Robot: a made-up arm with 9 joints.
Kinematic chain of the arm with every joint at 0, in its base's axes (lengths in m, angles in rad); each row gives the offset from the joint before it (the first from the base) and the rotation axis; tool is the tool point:
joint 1: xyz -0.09 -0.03 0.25 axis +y
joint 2: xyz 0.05 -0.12 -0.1 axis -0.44 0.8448 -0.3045
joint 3: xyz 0 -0.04 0 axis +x
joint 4: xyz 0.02 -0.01 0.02 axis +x
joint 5: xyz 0 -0.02 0.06 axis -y
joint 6: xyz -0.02 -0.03 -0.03 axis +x
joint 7: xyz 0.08 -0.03 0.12 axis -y
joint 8: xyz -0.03 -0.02 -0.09 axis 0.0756 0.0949 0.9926
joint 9: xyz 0.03 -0.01 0 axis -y
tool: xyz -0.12 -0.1 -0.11
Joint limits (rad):
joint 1: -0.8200..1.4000
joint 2: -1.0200..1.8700
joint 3: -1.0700..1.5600
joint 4: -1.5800..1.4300
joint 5: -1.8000..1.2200
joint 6: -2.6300..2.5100
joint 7: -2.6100..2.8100
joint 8: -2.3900..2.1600
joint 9: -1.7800..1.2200
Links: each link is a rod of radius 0.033 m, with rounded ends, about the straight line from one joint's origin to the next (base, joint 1, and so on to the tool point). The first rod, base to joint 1, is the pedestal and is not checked.
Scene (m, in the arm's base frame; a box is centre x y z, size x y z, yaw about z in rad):
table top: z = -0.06
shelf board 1: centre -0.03 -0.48 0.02 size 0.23 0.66 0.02 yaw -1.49
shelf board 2: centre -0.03 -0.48 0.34 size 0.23 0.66 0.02 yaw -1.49
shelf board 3: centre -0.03 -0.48 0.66 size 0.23 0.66 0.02 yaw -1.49
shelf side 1: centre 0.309 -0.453 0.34 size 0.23 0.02 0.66 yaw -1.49
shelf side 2: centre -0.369 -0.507 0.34 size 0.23 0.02 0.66 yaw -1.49
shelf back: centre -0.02 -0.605 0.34 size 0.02 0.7 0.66 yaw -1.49
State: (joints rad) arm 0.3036 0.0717 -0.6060 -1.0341 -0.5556 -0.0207 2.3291 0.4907 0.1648
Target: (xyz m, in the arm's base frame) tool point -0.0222 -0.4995 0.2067
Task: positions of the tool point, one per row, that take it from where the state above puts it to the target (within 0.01 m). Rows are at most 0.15 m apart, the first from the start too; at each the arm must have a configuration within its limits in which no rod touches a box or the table.
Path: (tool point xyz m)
1: 0.2936 -0.1974 0.2126
2: 0.1895 -0.2781 0.2027
3: 0.0646 -0.2884 0.2054
4: -0.0433 -0.2393 0.2067
5: -0.0249 -0.2988 0.2367
6: -0.0223 -0.3666 0.2543
7: -0.0262 -0.4369 0.2465
8: -0.0222 -0.4995 0.2067

